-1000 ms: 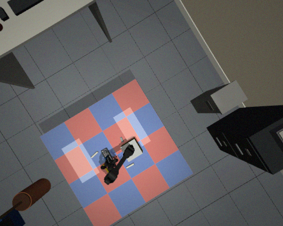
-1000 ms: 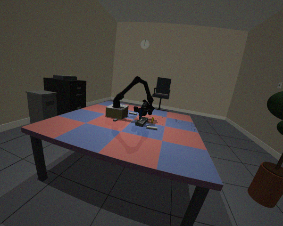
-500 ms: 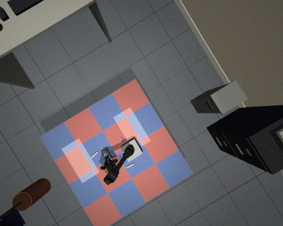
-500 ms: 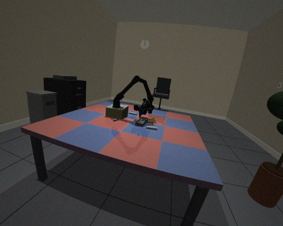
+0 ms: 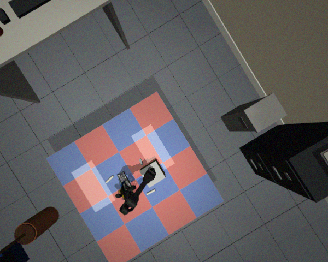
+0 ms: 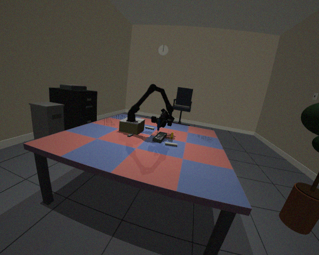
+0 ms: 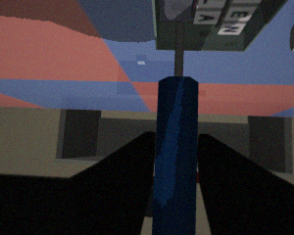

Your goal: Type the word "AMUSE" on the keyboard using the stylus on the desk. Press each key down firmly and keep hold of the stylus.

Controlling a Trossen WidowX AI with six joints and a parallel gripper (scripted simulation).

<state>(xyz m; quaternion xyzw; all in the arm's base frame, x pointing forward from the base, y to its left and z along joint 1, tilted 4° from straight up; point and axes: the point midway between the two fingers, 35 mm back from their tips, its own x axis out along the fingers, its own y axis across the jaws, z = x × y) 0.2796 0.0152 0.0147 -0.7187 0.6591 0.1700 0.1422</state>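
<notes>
Right now my gripper tip is 15 cm to the right of the yellow bar, 9 cm short of it and 9 cm above it. From my gripper tip the other things lie so: dark block 21 cm behind, 10 cm to the right, 10 cm below; then blue stylus 1 cm below.
</notes>
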